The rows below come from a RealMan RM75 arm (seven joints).
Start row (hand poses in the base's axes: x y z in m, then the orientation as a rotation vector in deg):
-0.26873 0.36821 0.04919 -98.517 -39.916 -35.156
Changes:
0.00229 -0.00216 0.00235 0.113 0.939 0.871
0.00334 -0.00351 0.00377 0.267 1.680 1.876
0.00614 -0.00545 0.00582 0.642 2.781 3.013
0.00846 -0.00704 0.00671 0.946 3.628 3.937
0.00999 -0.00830 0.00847 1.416 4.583 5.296
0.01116 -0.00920 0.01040 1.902 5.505 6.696
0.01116 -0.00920 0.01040 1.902 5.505 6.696
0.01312 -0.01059 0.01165 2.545 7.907 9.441
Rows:
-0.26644 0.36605 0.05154 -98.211 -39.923 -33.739
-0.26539 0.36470 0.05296 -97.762 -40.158 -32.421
-0.26259 0.36276 0.05501 -97.110 -40.150 -30.751
-0.26027 0.36117 0.05590 -96.565 -40.173 -29.440
-0.25874 0.35991 0.05766 -95.680 -40.396 -27.783
-0.25757 0.35901 0.05959 -94.746 -40.659 -26.137
-0.25757 0.35901 0.05959 -94.746 -40.659 -26.137
-0.25561 0.35762 0.06084 -93.260 -40.860 -22.322

